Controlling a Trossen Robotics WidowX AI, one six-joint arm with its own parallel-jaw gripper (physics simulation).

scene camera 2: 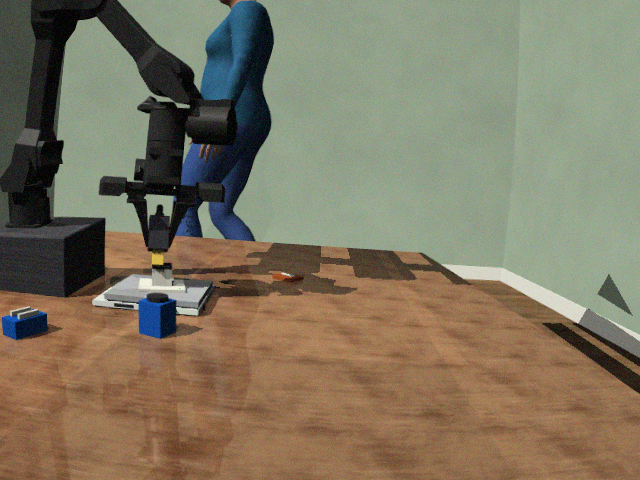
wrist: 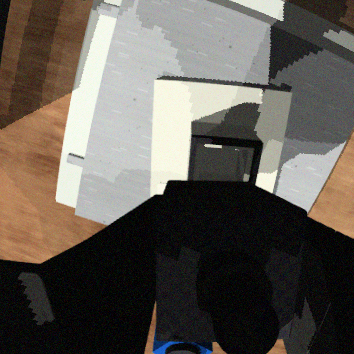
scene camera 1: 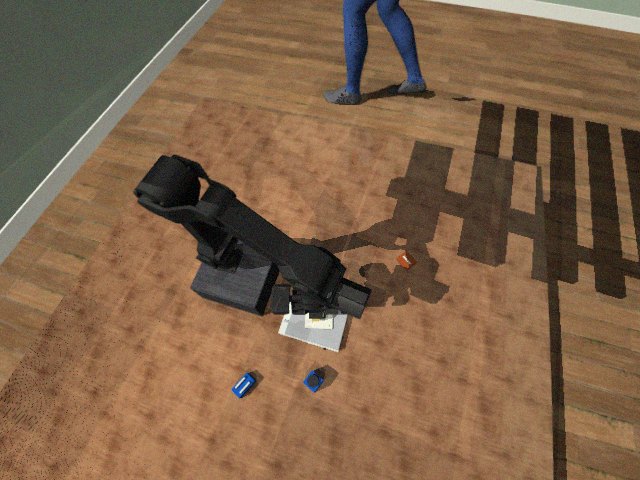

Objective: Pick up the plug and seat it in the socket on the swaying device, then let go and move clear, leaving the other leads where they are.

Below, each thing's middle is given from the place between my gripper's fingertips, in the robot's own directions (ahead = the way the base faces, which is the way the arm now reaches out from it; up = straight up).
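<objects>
Plug [scene camera 2: 158, 243] 2 cm above my hand; device [scene camera 2: 187, 292] 5 cm below my hand and 1 cm to the left of it.
</objects>
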